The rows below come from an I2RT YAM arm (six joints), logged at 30 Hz.
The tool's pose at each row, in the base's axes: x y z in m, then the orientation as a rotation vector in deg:
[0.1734, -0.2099, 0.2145, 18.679, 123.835, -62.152]
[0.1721, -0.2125, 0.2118, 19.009, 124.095, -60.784]
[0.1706, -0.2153, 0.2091, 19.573, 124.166, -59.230]
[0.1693, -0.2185, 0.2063, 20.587, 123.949, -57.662]
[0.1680, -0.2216, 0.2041, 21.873, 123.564, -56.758]
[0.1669, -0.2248, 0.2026, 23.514, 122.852, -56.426]
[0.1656, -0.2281, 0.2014, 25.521, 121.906, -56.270]
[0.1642, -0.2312, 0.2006, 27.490, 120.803, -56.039]
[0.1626, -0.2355, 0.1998, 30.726, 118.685, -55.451]
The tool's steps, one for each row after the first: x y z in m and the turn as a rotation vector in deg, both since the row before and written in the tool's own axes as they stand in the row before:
[0.0030, -0.0006, 0.0025, -0.905, 0.095, 0.655]
[0.0031, -0.0009, 0.0026, -0.926, 0.006, 0.941]
[0.0031, -0.0011, 0.0030, -0.747, -0.046, 1.325]
[0.0026, -0.0015, 0.0027, -0.172, 0.041, 1.285]
[0.0019, -0.0019, 0.0025, 0.399, 0.004, 1.392]
[0.0018, -0.0022, 0.0024, 0.684, -0.003, 1.628]
[0.0015, -0.0024, 0.0020, 0.656, -0.139, 1.695]
[0.0016, -0.0033, 0.0029, 1.005, -0.456, 2.992]

